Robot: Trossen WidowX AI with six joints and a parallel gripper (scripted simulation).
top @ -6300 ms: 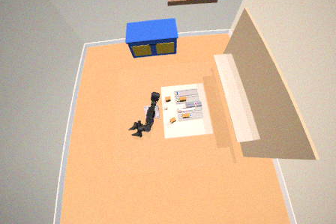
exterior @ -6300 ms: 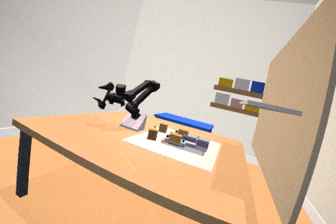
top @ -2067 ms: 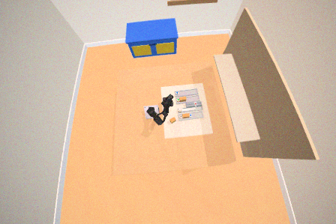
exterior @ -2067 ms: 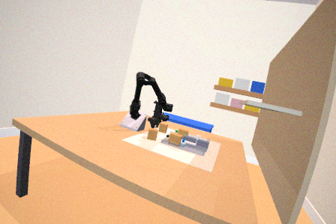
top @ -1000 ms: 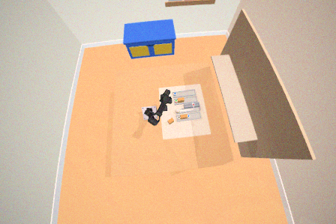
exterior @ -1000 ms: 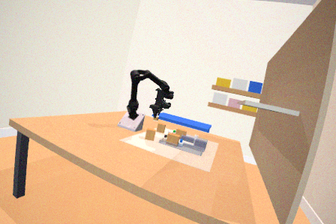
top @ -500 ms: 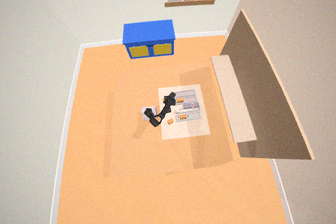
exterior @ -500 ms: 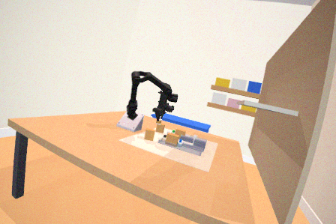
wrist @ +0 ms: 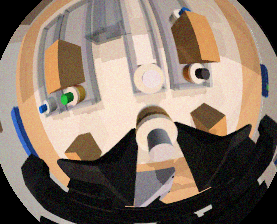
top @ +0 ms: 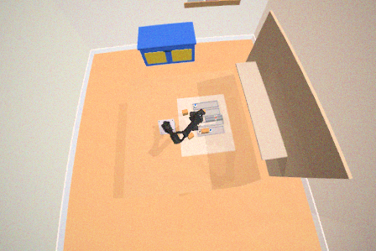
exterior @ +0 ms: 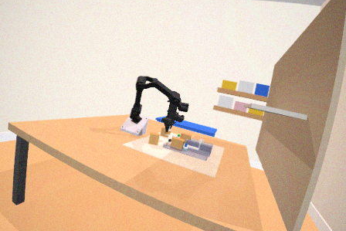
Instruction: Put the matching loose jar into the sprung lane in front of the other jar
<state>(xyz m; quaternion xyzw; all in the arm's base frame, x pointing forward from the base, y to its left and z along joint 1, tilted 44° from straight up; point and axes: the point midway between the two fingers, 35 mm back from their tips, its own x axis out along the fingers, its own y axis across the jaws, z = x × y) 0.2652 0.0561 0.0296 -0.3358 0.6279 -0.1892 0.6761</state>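
The grey lane rack lies 190 mm ahead of my gripper tip, 60 mm below it and 50 mm to the left of it. Round my gripper tip: tall board 660 mm ahead, 320 mm above, 110 mm to the left.
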